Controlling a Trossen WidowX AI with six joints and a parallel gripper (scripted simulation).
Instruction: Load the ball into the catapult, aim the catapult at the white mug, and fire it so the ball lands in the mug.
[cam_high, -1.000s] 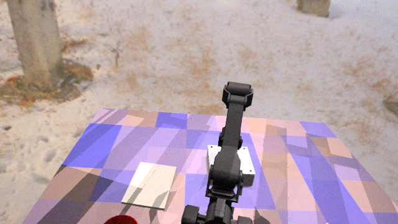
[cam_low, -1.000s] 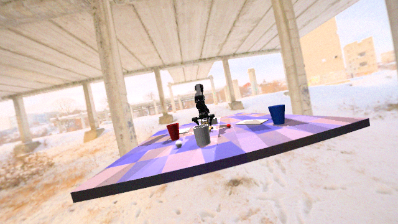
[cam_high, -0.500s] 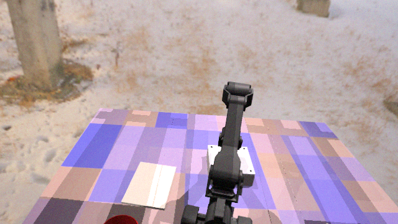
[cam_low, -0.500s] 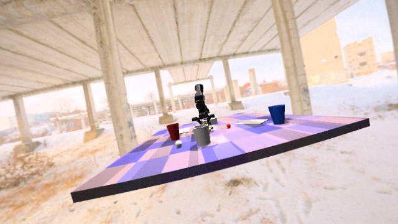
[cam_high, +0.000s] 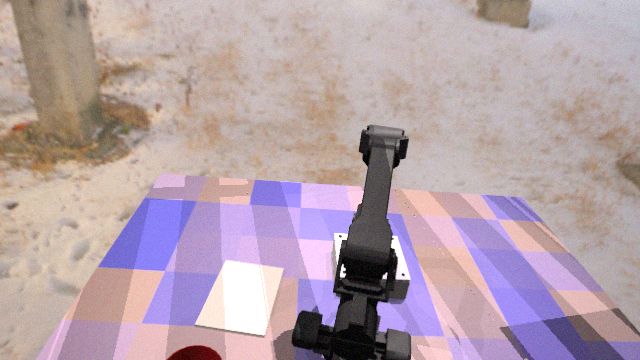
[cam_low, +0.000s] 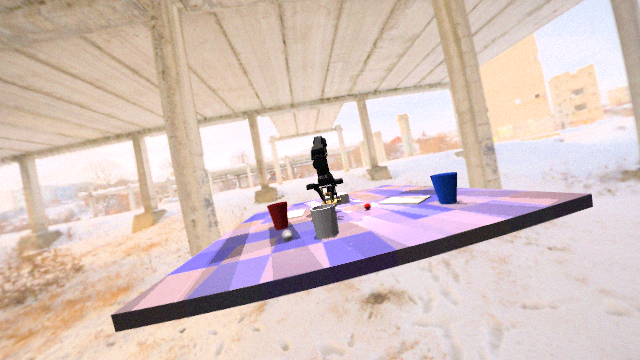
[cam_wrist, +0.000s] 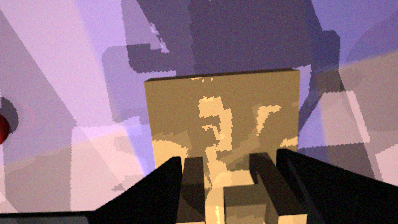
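Now: the red ball 6 cm ahead of my gripper tip, 18 cm to the left of it and 6 cm below it. From my gripper tip the other things lie so: red cup: 2 cm ahead, 25 cm to the right, 5 cm below; then tan wooden catapult: 6 cm behind, 4 cm to the left, 2 cm above; then white mug: 27 cm ahead, 7 cm to the right, 5 cm below.
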